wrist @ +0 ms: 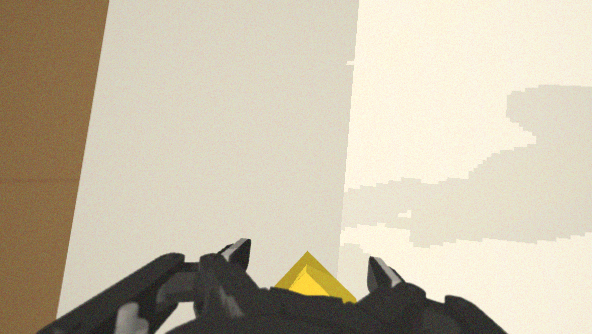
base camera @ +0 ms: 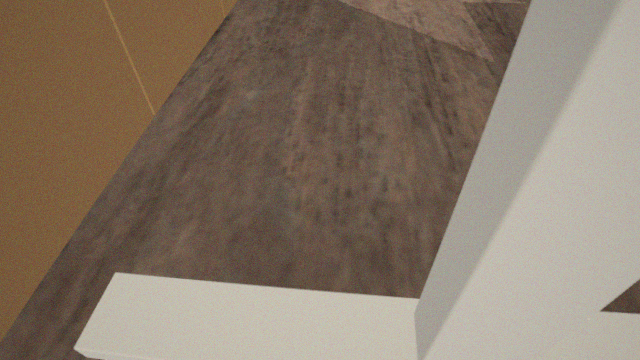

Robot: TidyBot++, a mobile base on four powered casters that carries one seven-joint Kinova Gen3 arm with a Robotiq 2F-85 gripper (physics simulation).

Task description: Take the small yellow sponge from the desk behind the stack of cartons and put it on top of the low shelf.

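The small yellow sponge shows at the bottom middle of the wrist view, with one corner pointing up the view. Its lower part is hidden behind the gripper's dark body. It lies on the white desk top. My gripper is open, with one fingertip to the left of the sponge and one to the right, both apart from it. The gripper and the sponge do not show in the base camera view. I cannot make out the low shelf in either view.
A brown carton-like surface stands along the left in both views. In the base camera view, a white upright panel stands at the right, and a low white bar crosses the bottom over the dark wood floor.
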